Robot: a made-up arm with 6 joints.
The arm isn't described. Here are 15 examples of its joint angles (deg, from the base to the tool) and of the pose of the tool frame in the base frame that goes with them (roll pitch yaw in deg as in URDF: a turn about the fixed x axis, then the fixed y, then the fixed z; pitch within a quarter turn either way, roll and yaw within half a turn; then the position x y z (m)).
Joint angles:
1: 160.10 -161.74 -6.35 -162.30 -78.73 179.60
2: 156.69 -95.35 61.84 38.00 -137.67 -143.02
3: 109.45 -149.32 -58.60 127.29 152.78 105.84
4: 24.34 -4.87 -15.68 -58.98 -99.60 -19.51
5: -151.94 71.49 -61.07 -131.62 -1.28 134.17
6: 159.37 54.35 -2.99 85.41 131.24 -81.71
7: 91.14 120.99 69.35 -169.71 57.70 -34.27
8: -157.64 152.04 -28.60 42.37 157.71 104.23
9: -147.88 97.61 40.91 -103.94 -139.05 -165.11
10: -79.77 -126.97 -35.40 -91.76 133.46 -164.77
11: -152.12 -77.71 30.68 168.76 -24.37 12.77
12: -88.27 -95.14 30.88 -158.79 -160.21 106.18
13: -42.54 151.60 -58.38 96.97 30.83 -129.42
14: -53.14 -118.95 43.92 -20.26 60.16 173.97
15: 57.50 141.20 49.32 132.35 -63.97 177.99
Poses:
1: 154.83 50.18 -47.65 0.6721 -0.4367 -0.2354
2: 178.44 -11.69 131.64 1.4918 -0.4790 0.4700
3: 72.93 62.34 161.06 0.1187 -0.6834 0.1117
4: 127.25 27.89 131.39 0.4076 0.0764 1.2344
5: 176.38 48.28 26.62 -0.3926 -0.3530 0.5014
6: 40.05 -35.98 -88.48 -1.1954 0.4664 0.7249
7: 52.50 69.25 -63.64 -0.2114 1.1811 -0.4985
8: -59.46 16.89 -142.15 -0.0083 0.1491 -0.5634
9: -64.84 -45.89 -33.92 -0.9553 -0.6541 -0.2127
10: -13.07 43.39 -166.53 -0.1090 0.6372 0.3849
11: -7.55 -47.45 34.71 1.1559 0.3997 1.1794
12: 115.14 71.20 -65.93 0.1392 1.2863 0.8461
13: -129.66 -28.88 101.94 -0.0318 0.0606 -0.3361
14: 31.28 39.13 149.64 -0.9761 1.0034 0.1897
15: 0.45 27.29 9.15 0.3046 0.7175 -0.8684
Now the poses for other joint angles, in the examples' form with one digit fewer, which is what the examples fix.
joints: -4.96 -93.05 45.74 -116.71 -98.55 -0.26
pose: -47.9 25.6 96.6 -1.302 0.199 0.892
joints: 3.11 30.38 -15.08 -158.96 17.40 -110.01
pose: -101.5 61.2 -9.7 0.833 0.224 0.931
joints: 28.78 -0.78 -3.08 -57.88 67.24 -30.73
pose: 104.7 -28.3 -33.7 0.495 0.156 1.315
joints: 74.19 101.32 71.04 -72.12 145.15 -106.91
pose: -168.0 -34.4 -64.6 0.431 1.308 -0.158
